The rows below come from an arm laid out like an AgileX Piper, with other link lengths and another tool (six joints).
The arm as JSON. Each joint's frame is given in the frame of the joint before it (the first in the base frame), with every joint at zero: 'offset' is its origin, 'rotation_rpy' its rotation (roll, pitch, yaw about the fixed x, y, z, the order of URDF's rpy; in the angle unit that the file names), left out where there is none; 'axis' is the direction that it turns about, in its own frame. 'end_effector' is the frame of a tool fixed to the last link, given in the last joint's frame.
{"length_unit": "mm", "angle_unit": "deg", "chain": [
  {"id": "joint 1", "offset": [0.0, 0.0, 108.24], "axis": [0.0, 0.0, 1.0]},
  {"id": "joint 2", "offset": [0.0, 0.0, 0.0], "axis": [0.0, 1.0, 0.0]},
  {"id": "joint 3", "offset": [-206.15, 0.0, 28.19], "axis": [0.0, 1.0, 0.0]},
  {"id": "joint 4", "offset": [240.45, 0.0, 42.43], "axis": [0.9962, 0.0, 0.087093]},
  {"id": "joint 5", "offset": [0.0, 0.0, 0.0], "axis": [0.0, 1.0, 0.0]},
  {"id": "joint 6", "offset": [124.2, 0.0, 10.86], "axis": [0.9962, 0.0, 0.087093]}
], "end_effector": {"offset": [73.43, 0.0, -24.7], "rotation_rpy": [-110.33, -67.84, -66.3]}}
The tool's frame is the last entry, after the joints.
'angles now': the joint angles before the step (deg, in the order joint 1, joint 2, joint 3, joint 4, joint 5, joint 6). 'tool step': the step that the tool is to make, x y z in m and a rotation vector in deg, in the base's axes. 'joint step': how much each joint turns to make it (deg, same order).
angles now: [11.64 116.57 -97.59 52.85 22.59 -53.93]
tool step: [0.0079 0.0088 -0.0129 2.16 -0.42 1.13]
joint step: [0.01 3.67 -1.41 10.11 -0.28 -9.13]
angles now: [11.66 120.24 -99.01 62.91 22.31 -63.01]
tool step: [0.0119 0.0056 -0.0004 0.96 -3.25 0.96]
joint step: [0.00 2.94 -2.23 10.32 -0.60 -11.13]
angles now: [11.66 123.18 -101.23 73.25 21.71 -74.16]
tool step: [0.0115 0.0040 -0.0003 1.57 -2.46 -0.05]
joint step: [0.00 2.91 -2.45 9.08 -0.42 -8.68]
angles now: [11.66 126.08 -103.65 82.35 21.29 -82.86]
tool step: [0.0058 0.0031 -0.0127 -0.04 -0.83 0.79]
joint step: [0.00 2.99 -1.31 5.98 0.48 -6.90]
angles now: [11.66 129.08 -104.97 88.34 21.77 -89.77]
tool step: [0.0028 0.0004 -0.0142 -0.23 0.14 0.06]
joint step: [0.00 2.15 -0.30 3.98 0.00 -4.51]
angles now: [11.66 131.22 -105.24 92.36 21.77 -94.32]
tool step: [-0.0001 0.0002 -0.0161 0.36 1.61 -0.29]
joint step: [-0.01 1.86 0.01 1.64 0.01 -0.97]
